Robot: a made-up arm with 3 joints.
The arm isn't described. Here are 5 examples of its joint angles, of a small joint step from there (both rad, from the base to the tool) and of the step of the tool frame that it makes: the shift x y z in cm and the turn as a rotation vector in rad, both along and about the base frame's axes.
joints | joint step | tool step
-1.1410 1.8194 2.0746 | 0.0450 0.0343 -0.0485 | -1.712 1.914 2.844 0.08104 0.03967 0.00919
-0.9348 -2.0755 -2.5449 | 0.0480 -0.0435 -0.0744 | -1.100 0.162 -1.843 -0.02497 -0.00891 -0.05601
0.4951 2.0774 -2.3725 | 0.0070 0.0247 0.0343 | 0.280 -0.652 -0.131 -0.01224 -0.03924 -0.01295
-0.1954 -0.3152 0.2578 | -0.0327 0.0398 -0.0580 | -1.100 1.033 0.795 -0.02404 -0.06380 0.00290
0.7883 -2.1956 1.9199 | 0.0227 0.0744 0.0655 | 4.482 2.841 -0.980 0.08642 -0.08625 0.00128
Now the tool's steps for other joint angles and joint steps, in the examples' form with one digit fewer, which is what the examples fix.
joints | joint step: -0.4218 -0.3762 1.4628 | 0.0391 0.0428 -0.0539
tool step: -0.24 2.23 1.58 0.0440 -0.0595 0.0194
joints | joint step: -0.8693 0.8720 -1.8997 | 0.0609 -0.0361 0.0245
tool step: 0.29 1.51 0.71 0.0377 0.0004 -0.0326
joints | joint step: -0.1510 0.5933 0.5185 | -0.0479 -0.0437 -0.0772
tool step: 0.10 -2.21 -1.96 0.0171 -0.0093 -0.0687
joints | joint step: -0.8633 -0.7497 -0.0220 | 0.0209 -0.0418 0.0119
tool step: -0.63 -1.05 -0.17 0.0247 0.0030 -0.0412
